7 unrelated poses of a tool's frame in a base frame.
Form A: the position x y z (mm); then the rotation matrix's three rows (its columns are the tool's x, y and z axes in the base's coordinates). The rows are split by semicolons.
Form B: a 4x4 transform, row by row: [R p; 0 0 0 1], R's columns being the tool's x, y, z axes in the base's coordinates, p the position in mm. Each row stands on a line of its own. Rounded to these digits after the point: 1 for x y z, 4 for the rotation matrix.
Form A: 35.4, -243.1, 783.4; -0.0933, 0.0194, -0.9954; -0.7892, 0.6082, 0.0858; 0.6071, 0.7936, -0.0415
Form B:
-0.0933, 0.0194, -0.9954, 35.4
-0.7892, 0.6082, 0.0858, -243.1
0.6071, 0.7936, -0.0415, 783.4
0, 0, 0, 1

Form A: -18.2, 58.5, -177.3; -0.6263, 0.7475, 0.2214; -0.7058, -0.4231, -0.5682; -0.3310, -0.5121, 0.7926
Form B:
-0.6263, 0.7475, 0.2214, -18.2
-0.7058, -0.4231, -0.5682, 58.5
-0.3310, -0.5121, 0.7926, -177.3
0, 0, 0, 1

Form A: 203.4, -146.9, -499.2; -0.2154, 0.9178, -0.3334; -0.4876, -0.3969, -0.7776; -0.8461, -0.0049, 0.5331
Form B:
-0.2154, 0.9178, -0.3334, 203.4
-0.4876, -0.3969, -0.7776, -146.9
-0.8461, -0.0049, 0.5331, -499.2
0, 0, 0, 1

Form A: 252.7, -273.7, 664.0; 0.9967, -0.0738, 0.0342; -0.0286, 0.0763, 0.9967; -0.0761, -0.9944, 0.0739
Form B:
0.9967, -0.0738, 0.0342, 252.7
-0.0286, 0.0763, 0.9967, -273.7
-0.0761, -0.9944, 0.0739, 664.0
0, 0, 0, 1

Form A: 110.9, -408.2, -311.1; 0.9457, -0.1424, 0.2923; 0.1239, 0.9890, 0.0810; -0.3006, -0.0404, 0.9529
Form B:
0.9457, -0.1424, 0.2923, 110.9
0.1239, 0.9890, 0.0810, -408.2
-0.3006, -0.0404, 0.9529, -311.1
0, 0, 0, 1

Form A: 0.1, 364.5, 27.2; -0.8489, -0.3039, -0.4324; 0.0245, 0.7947, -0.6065; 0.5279, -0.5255, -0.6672
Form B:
-0.8489, -0.3039, -0.4324, 0.1
0.0245, 0.7947, -0.6065, 364.5
0.5279, -0.5255, -0.6672, 27.2
0, 0, 0, 1

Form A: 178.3, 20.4, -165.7; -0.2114, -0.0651, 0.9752; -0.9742, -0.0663, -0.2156; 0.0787, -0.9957, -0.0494
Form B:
-0.2114, -0.0651, 0.9752, 178.3
-0.9742, -0.0663, -0.2156, 20.4
0.0787, -0.9957, -0.0494, -165.7
0, 0, 0, 1

